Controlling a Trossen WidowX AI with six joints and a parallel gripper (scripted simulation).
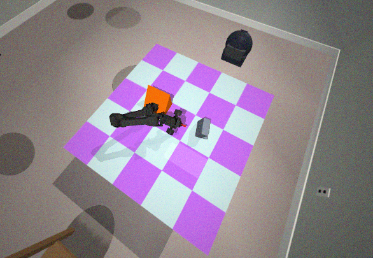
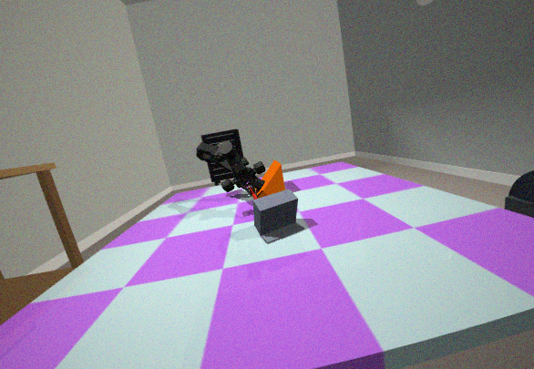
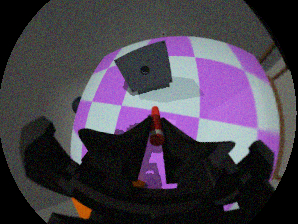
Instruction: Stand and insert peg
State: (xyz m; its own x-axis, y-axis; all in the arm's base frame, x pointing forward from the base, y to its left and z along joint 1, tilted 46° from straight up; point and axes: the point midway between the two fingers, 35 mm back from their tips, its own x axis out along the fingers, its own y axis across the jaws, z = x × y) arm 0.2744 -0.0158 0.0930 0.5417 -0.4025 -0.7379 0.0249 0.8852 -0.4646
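The grey sloped panel lies 15 cm ahead of my gripper tip, 5 cm to the left of it and 3 cm below it. Also, from my gripper tip: red peg 1 cm behind, 1 cm above.
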